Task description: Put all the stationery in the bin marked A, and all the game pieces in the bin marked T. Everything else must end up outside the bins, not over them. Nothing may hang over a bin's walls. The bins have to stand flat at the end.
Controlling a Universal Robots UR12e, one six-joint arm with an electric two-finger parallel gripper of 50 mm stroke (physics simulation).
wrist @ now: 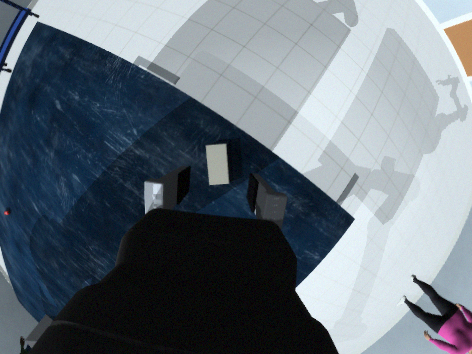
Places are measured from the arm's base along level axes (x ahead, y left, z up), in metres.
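Where they show: gripper, fingertip midpoint: (218, 181).
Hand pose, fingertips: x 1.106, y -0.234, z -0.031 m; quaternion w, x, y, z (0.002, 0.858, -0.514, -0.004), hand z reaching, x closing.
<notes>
Things, the pixels of their top centre, and the offset from my fingertips. Level surfaces: height alone.
- plain cream rectangular block, top centre: (216, 164) dx +0.001, dy +0.008, dz -0.075 m
- dark blue table top, surface height: dz -0.082 m
- tiny red thing, top centre: (5, 212) dx -0.476, dy +0.484, dz -0.071 m
A plain cream rectangular block (217, 164) lies flat on the dark blue table top (100, 150), near the table's edge in the wrist view. Its upper face shows no markings, so I cannot tell what kind of item it is. My gripper (218, 181) is open and empty, above the table. The block shows between and slightly beyond the fingertips, apart from both fingers. A tiny red thing (7, 212) shows at the far left; it is too small to identify. The bins marked A and T do not show in this view.
The table's edge runs diagonally from upper left to lower right, with pale tiled floor (310, 30) beyond it. A blue-railed structure (15, 36) stands at the upper left. A person in a pink top (457, 327) shows at the lower right. The black gripper body hides the lower middle.
</notes>
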